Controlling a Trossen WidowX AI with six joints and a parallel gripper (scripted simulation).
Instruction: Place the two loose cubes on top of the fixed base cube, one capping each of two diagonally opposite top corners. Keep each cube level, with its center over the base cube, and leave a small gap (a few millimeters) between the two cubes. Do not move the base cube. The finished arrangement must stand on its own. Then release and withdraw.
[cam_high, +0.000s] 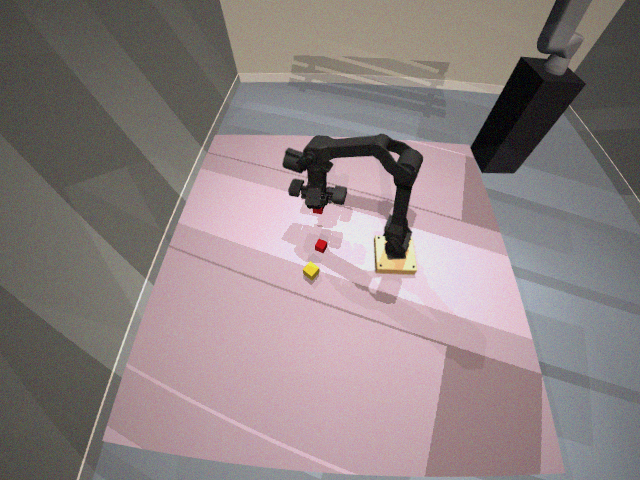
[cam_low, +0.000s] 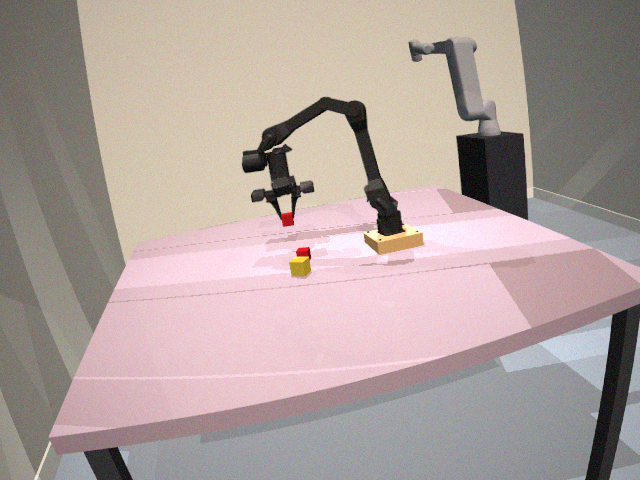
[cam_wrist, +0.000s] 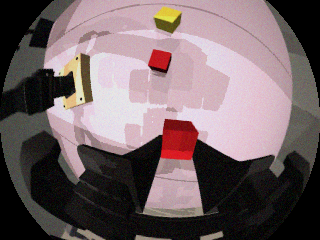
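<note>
My gripper tip is 21 cm to the right of the yellow base cube, 8 cm above it and 3 cm short of it.
</note>
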